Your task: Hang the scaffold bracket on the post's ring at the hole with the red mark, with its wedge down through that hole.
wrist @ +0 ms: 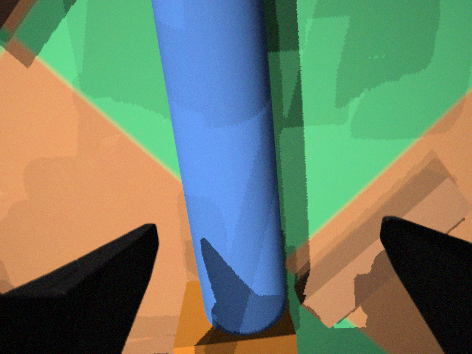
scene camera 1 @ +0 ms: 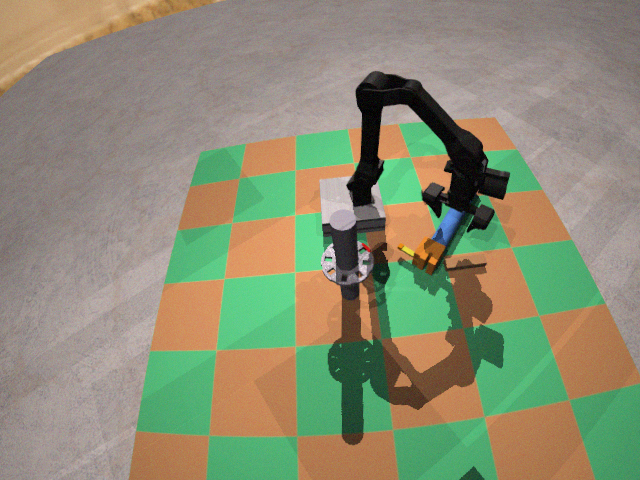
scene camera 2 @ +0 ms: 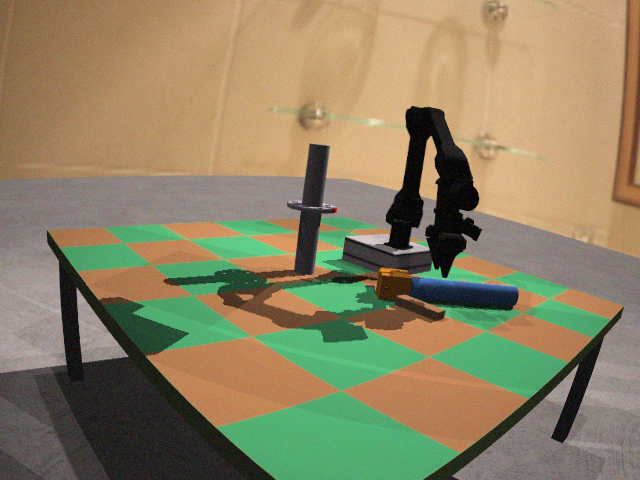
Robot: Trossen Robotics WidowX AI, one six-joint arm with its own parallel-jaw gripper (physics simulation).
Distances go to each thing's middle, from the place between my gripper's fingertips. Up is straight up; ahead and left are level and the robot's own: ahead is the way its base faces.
I see the scaffold bracket point(scene camera 2: 391, 282) 40 mm behind my hand and 40 mm below it. Also, from my hand: grey post point(scene camera 1: 343, 226): 80 mm ahead, 330 mm to the right, 90 mm above.
